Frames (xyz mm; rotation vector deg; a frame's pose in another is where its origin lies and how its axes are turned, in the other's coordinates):
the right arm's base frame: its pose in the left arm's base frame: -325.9 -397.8 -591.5 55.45 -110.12 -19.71
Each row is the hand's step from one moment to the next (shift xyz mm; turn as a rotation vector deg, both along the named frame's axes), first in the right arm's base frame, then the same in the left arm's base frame.
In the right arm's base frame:
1: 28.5 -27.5 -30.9 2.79 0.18 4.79
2: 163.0 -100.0 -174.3 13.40 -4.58 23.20
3: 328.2 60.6 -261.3 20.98 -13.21 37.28
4: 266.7 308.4 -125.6 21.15 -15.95 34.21
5: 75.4 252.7 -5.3 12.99 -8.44 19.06
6: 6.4 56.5 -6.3 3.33 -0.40 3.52
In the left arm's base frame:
1: 31.7 -34.6 17.9 -4.81 -2.66 -0.73
2: 151.3 -161.2 134.5 -20.63 -16.34 -6.80
3: 102.6 -167.0 375.8 -30.16 -29.66 -14.68
4: -114.9 20.3 410.4 -26.31 -31.12 -14.54
5: -138.1 109.1 196.5 -15.19 -17.95 -7.10
6: -23.9 32.9 40.2 -3.61 -3.25 -0.06

